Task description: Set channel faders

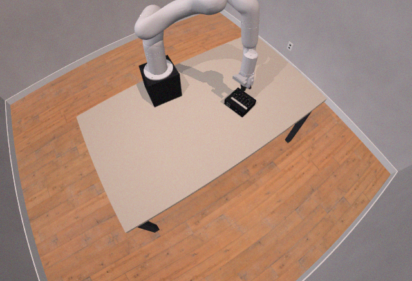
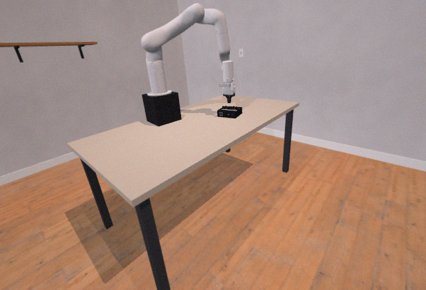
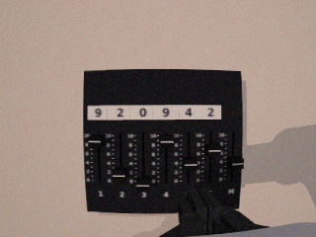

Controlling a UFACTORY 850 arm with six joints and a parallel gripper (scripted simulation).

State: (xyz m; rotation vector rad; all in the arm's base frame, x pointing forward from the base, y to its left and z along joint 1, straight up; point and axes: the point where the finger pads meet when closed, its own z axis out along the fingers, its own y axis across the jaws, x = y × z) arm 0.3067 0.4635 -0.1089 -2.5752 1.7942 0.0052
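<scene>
My gripper is now 5 cm above the master fader, 4 cm to the left of it and 3 cm past it.
</scene>
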